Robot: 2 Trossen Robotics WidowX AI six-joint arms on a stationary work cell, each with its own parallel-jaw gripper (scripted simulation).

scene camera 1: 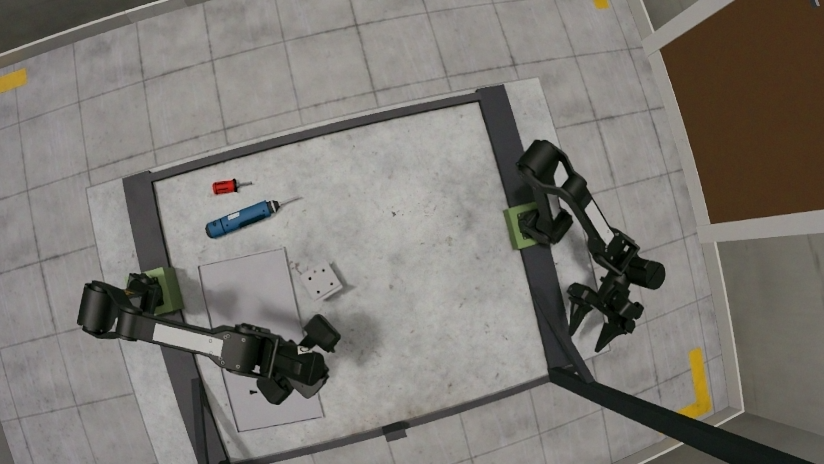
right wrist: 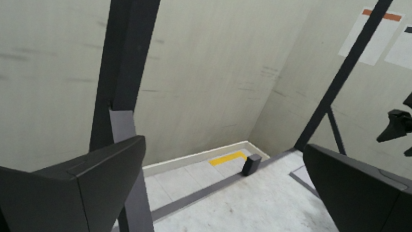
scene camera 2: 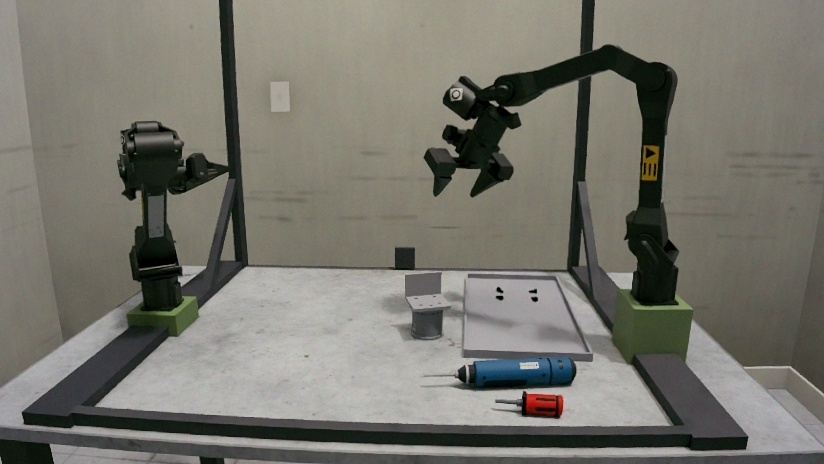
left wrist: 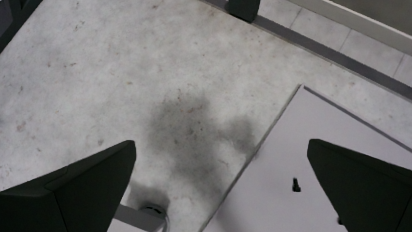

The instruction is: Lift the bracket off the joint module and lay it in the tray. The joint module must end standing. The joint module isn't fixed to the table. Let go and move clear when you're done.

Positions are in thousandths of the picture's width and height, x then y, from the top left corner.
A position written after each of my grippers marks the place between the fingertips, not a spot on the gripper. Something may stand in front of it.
Note:
In view: my left gripper (scene camera 2: 550,423), my right gripper (scene camera 1: 708,742), a grey l-shaped bracket (scene camera 1: 389,607), a grey cylindrical joint module (scene camera 2: 520,702) and a red stubby screwdriver (scene camera 2: 663,872).
My left gripper also shows in scene camera 1 (scene camera 1: 387,792) and in the left wrist view (left wrist: 538,636). My right gripper is seen too in the right wrist view (right wrist: 547,636) and in scene camera 2 (scene camera 2: 269,372). The right wrist view misses the grey l-shaped bracket: it is out of frame. The right wrist view does not show the grey cylindrical joint module: it is out of frame.

